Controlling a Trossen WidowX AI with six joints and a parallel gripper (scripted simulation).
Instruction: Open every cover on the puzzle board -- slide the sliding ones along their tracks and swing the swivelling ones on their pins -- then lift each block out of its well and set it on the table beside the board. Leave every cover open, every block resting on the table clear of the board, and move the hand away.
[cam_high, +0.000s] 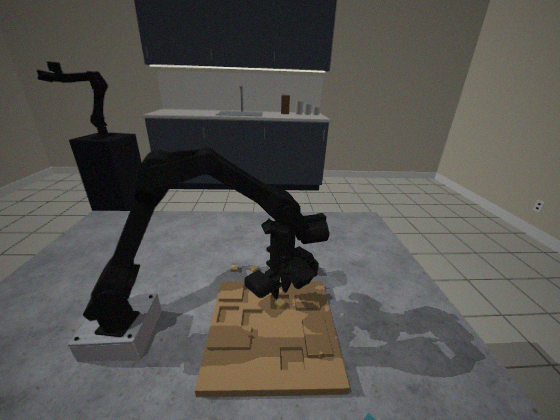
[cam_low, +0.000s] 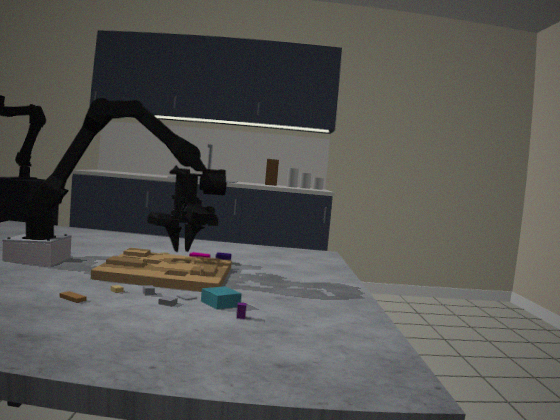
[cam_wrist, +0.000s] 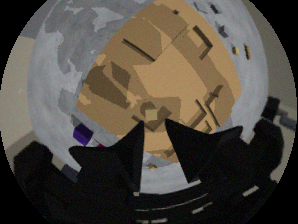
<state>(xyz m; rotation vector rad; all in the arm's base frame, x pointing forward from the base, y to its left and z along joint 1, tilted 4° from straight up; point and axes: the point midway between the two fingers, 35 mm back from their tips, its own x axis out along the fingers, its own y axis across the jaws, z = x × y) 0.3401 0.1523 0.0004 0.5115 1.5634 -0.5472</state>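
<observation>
My gripper tip is now 2 cm past the tan puzzle board, 5 cm to the left of it and 3 cm above it. The rest, counted from my gripper tip: purple block: 7 cm ahead, 17 cm to the left, 3 cm below; then magenta block: 1 cm behind, 18 cm to the left, 4 cm below; then teal block: 19 cm ahead, 28 cm to the right, 3 cm below.
</observation>
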